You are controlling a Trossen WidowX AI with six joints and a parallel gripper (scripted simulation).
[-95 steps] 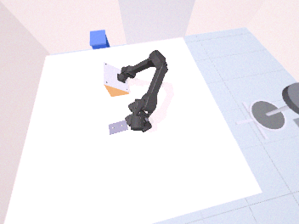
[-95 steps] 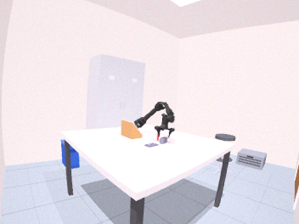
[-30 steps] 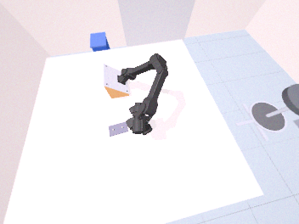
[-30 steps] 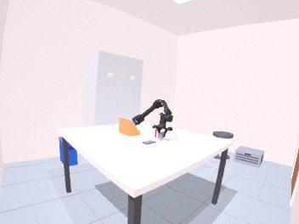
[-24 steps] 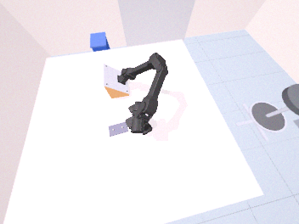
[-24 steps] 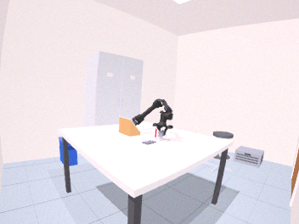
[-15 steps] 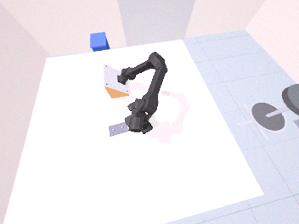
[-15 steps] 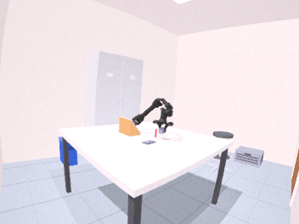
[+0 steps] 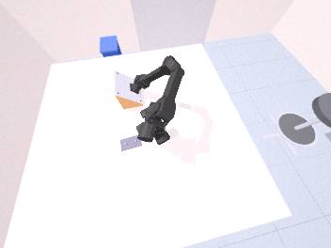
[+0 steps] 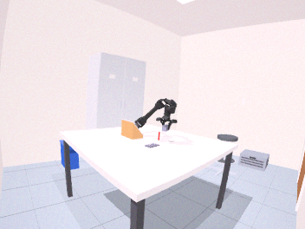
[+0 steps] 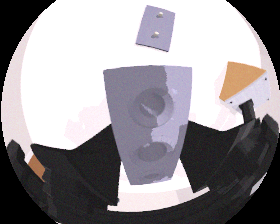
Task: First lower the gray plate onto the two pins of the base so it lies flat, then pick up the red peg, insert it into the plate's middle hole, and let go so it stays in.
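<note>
Right now my gripper tip is 110 mm past the red peg, 80 mm above it and 20 mm to the right of it. From my gripper tip the other things lie so: gray plate 30 mm above.
</note>
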